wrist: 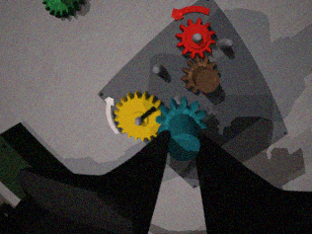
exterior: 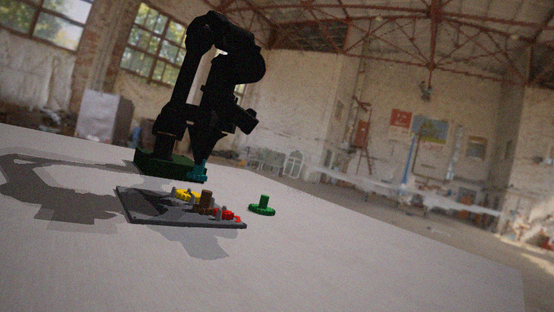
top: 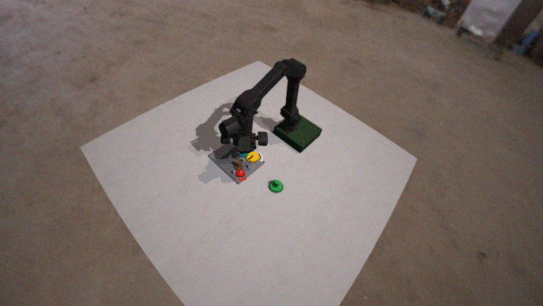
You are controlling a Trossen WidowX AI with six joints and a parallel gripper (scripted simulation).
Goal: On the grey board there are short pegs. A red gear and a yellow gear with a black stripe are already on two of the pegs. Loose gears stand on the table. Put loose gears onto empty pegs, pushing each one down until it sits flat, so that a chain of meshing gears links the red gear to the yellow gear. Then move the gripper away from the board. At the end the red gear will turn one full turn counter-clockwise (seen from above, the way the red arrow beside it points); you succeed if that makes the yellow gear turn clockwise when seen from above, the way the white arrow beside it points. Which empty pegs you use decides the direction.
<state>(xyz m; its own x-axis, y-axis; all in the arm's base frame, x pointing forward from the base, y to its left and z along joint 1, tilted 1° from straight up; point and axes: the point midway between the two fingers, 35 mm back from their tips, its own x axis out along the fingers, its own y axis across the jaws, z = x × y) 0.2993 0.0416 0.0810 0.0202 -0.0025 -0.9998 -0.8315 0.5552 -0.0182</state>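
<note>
Now: gripper tip 10 mm above the teal gear. Round my gripper tip: yellow gear (50 mm behind, 70 mm below); brown gear (30 mm ahead, 20 mm to the left, 60 mm below); red gear (50 mm ahead, 50 mm to the left, 70 mm below).
</note>
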